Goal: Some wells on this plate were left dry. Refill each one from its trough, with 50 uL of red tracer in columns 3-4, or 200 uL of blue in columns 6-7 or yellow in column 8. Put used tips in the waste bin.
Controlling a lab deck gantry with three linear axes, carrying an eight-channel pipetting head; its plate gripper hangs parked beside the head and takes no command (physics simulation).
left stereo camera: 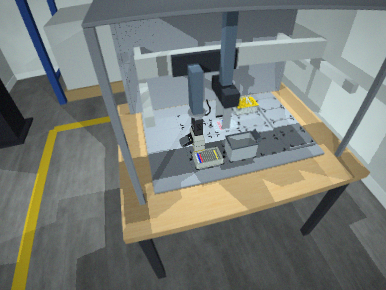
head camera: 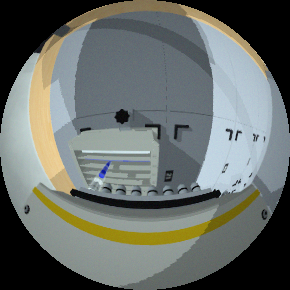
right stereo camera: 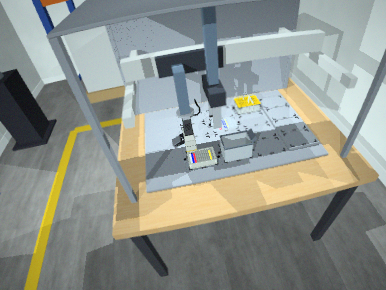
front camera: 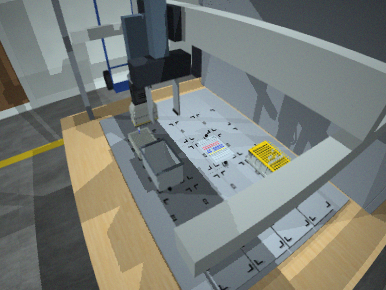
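Note:
The pipetting head (front camera: 143, 114) (head camera: 145, 225) (left stereo camera: 198, 141) (right stereo camera: 190, 142) is over the trough block (front camera: 134, 143) (head camera: 155, 155) (left stereo camera: 212, 165) (right stereo camera: 204, 164). One clear tip (head camera: 103, 173) is on its leftmost nozzle in the head camera view, with blue liquid in its lower part. Its end is at the trough with a thin blue line; whether it touches is unclear. The other nozzles are bare. The well plate (front camera: 215, 148) (left stereo camera: 219, 124) (right stereo camera: 225, 123) holds red, blue and yellow wells; single dry wells are too small to tell. The parked plate gripper (front camera: 164, 116) is open and empty.
The grey waste bin (front camera: 172, 177) (left stereo camera: 241, 150) (right stereo camera: 236, 150) stands beside the trough block. The yellow tip rack (front camera: 270, 156) (left stereo camera: 247, 103) (right stereo camera: 247, 102) stands beyond the plate, with some gaps in it. The gantry beam (front camera: 280, 60) (left stereo camera: 280, 51) spans above the deck.

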